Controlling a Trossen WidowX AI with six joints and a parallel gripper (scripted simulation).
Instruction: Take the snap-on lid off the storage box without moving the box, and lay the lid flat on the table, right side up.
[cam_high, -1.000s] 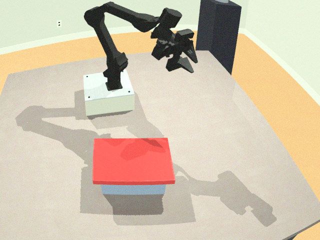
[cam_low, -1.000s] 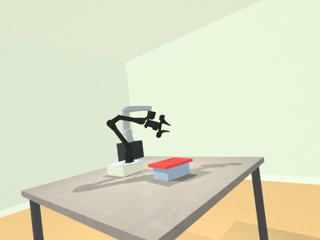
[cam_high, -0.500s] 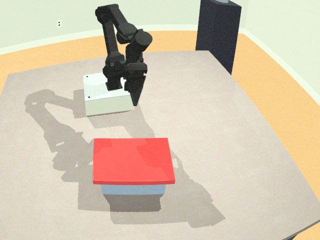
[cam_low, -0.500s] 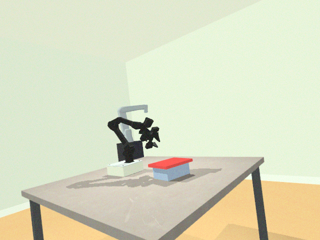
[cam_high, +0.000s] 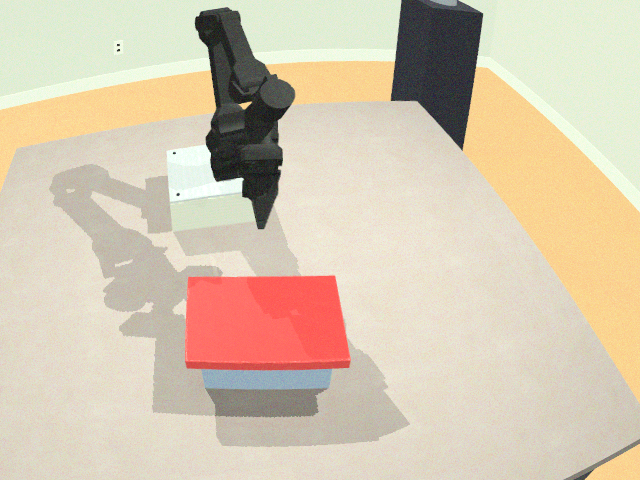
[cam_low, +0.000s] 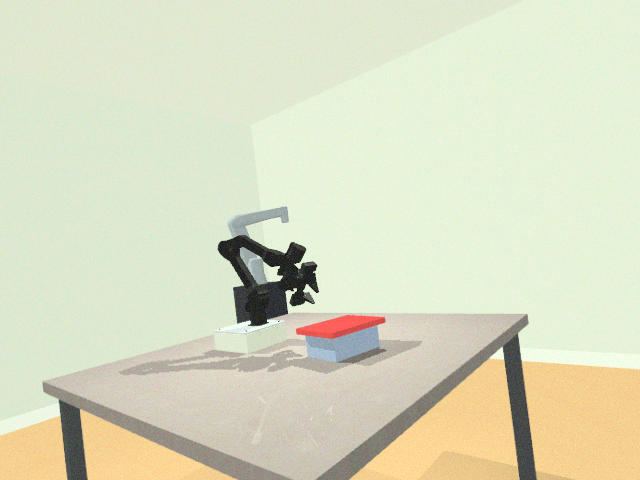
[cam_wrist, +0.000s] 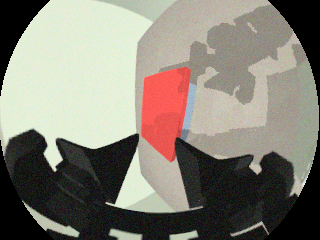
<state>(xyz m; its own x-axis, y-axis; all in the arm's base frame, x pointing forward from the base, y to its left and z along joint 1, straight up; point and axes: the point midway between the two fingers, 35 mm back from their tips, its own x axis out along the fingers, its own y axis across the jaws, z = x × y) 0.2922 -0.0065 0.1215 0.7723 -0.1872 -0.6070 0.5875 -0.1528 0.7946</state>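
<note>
Now: the red lid 11 cm ahead of my gripper tip, 9 cm below it and 3 cm to the right of it. From my gripper tip the other things lie so: storage box 13 cm below, 11 cm ahead, 3 cm to the right.
</note>
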